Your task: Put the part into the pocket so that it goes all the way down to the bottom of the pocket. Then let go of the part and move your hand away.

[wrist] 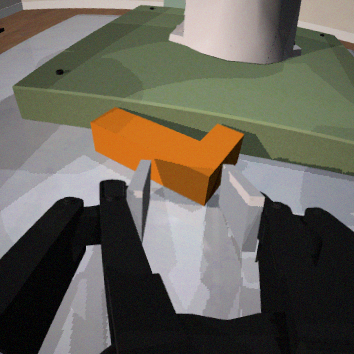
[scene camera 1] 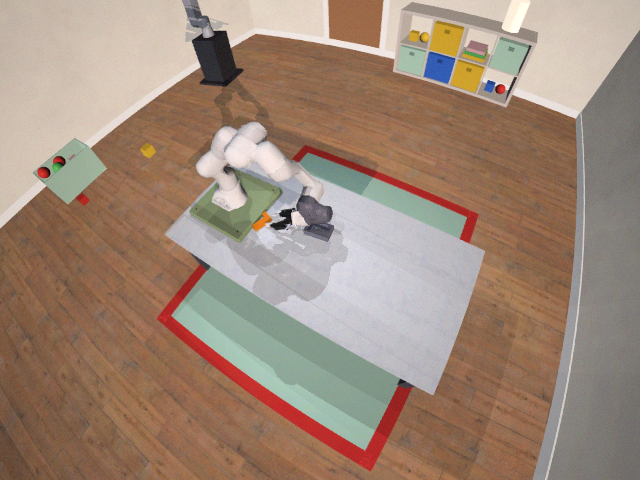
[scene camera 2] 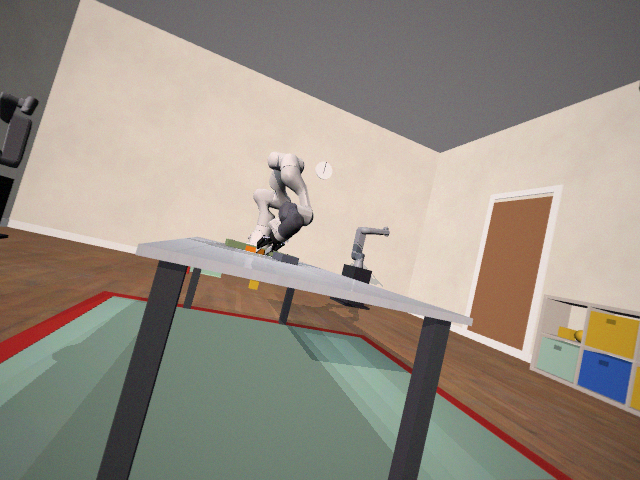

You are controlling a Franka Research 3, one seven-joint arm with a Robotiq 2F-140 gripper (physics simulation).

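Observation:
The orange L-shaped part [scene camera 1: 261, 221] [scene camera 2: 251, 249] [wrist: 155, 145] lies flat on the table, close beside the green base plate. My gripper [scene camera 1: 277, 219] [scene camera 2: 265, 249] [wrist: 185, 181] is partly open and low over the table, at the near side of the part. In the wrist view, the left fingertip stands in front of the part's long face and the right fingertip is by its right end; the near corner shows between them, and no firm hold shows. The dark grey block [scene camera 1: 318, 231] [scene camera 2: 285, 257] with the pocket stands on the table behind the gripper; its pocket is hard to make out.
The green base plate [scene camera 1: 258, 192] [scene camera 2: 235, 242] [wrist: 75, 95] carries the arm's base. It rises a little above the grey table [scene camera 1: 392, 268] [scene camera 2: 361, 289] and stands right behind the part in the wrist view. The pocket block is close to the wrist in scene camera 1.

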